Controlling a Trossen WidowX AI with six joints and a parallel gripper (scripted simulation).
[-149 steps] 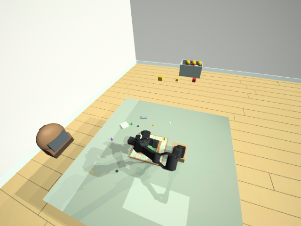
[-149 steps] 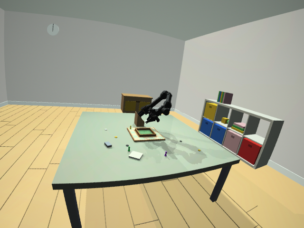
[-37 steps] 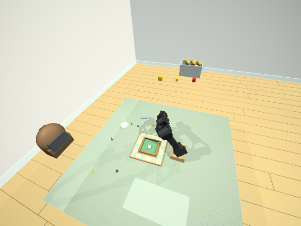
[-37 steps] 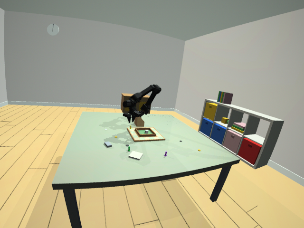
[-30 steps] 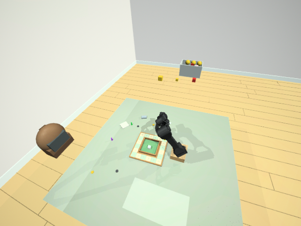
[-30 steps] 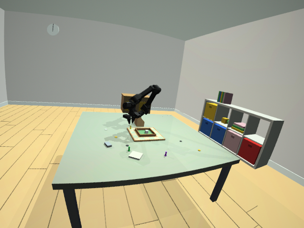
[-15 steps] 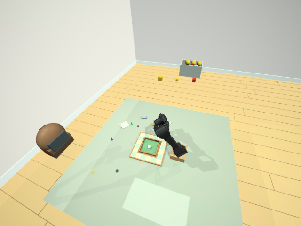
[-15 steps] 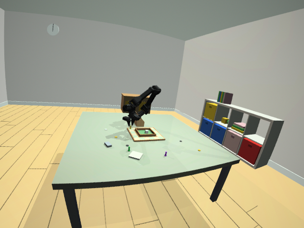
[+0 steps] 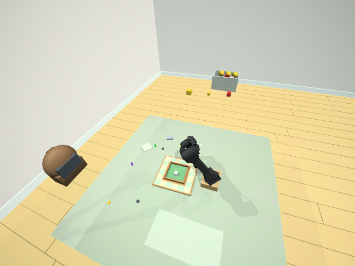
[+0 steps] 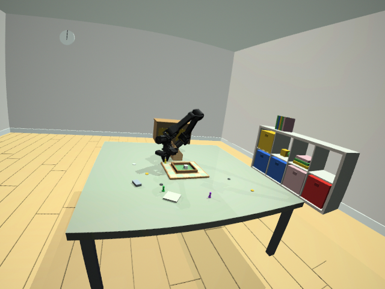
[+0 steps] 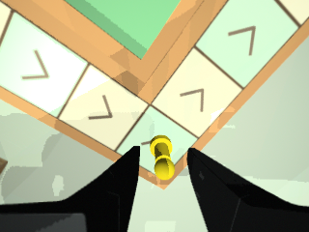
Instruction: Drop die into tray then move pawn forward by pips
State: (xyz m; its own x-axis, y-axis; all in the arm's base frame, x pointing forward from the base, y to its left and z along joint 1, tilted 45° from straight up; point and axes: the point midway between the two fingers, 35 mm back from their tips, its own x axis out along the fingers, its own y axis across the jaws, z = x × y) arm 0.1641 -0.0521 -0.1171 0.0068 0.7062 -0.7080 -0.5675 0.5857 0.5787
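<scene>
My gripper tip is right at the yellow pawn. From my gripper tip the other things lie so: white die (130 mm to the left, 110 mm ahead); then white disc (240 mm to the right, 20 mm below); then green tray (120 mm to the left, 110 mm ahead, 20 mm below).
</scene>
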